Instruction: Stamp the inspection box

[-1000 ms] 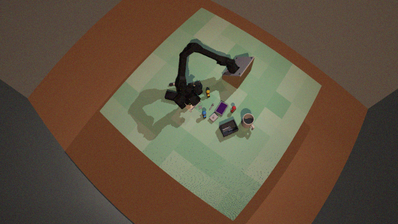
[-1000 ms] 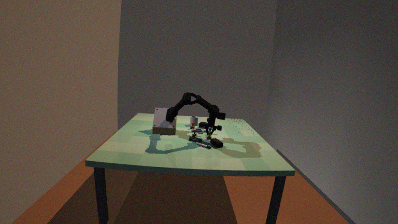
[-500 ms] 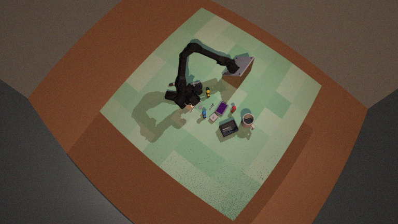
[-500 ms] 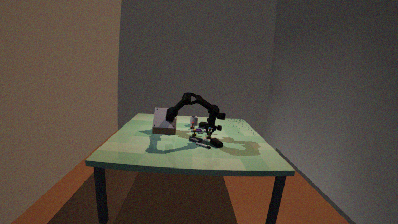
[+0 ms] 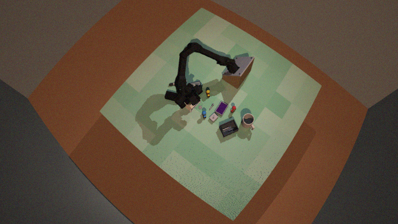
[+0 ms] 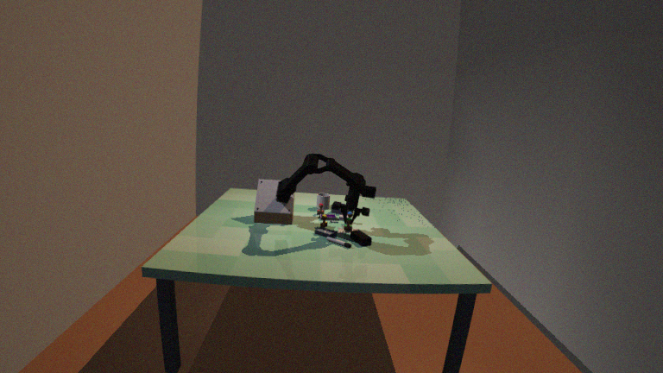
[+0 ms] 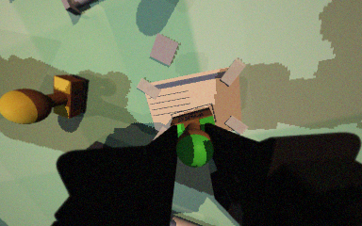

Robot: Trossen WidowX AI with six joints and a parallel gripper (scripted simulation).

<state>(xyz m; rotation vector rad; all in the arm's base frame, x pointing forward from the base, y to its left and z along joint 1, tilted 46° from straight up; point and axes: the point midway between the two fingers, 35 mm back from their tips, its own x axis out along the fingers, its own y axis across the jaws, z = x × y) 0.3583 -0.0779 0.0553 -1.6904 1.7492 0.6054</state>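
My gripper tip is now 10 mm to the right of the beige card and 40 mm above it. The rest, counted from my gripper tip: green-knobbed stamp: 10 mm below; then blue-labelled flat box: 110 mm behind, 70 mm to the right, 20 mm below; then blue-knobbed stamp: 10 mm ahead, 130 mm to the left, 20 mm below.
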